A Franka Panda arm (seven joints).
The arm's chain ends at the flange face. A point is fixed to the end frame.
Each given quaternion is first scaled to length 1.
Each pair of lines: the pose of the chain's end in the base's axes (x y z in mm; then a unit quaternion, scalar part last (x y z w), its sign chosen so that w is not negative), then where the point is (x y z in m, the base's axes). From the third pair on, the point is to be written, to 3 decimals.
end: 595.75 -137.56 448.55 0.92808 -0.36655 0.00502 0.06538
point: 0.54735 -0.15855 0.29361
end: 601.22 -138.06 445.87 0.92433 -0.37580 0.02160 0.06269
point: 0.55773 -0.15941 0.28953
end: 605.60 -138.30 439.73 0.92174 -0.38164 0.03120 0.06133
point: 0.565 -0.160 0.283
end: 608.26 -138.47 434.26 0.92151 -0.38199 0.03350 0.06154
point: 0.568 -0.160 0.277
